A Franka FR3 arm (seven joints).
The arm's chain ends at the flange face. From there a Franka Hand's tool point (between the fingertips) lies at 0.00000 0.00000 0.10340 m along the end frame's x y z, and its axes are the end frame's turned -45 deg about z.
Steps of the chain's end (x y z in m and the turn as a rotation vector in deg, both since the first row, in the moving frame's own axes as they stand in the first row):
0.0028, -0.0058, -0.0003, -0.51, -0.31, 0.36
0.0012, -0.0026, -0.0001, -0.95, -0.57, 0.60
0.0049, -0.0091, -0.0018, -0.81, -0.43, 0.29
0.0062, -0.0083, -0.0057, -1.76, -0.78, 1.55
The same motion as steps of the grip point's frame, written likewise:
0.0050, -0.0019, -0.0003, -0.14, -0.58, 0.36
0.0007, -0.0005, -0.0001, -0.27, -1.07, 0.60
0.0083, -0.0025, -0.0018, -0.27, -0.88, 0.29
0.0070, -0.0003, -0.0058, -0.69, -1.80, 1.55

